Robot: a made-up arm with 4 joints.
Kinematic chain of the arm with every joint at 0, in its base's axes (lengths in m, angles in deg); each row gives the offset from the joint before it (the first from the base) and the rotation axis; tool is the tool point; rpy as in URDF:
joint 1: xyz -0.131 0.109 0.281 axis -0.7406 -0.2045 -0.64
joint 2: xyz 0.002 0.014 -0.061 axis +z
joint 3: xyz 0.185 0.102 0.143 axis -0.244 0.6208 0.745
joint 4: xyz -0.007 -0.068 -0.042 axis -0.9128 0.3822 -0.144
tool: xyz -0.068 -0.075 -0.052 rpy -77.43 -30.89 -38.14
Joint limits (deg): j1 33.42..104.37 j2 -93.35..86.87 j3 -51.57..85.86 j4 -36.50..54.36
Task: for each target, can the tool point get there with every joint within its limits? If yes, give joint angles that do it. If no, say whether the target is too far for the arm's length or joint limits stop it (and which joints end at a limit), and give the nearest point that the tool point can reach.
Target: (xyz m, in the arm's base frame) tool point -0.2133 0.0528 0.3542
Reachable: yes | joints 56.25 -69.94 13.33 3.58
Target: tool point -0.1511 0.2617 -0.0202
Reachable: no: joint limits stop it (at a limit: joint 2, joint 3, joint 4) | nearest point -0.0900 0.2371 0.1068 | short by 0.143 m
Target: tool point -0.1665 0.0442 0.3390
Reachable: yes | joints 76.32 -54.01 -13.67 2.93
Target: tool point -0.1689 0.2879 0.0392
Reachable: no: joint limits stop it (at a limit: joint 1, joint 2, joint 3, joint 4) | nearest point -0.0975 0.2465 0.1124 | short by 0.110 m
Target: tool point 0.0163 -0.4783 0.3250
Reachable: no: too far | nearest point -0.0737 -0.0828 0.3030 | short by 0.406 m
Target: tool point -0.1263 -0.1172 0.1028
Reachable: no: joint limits stop it (at a limit: joint 1, joint 2, joint 3) | nearest point -0.0481 0.0106 0.1314 | short by 0.153 m
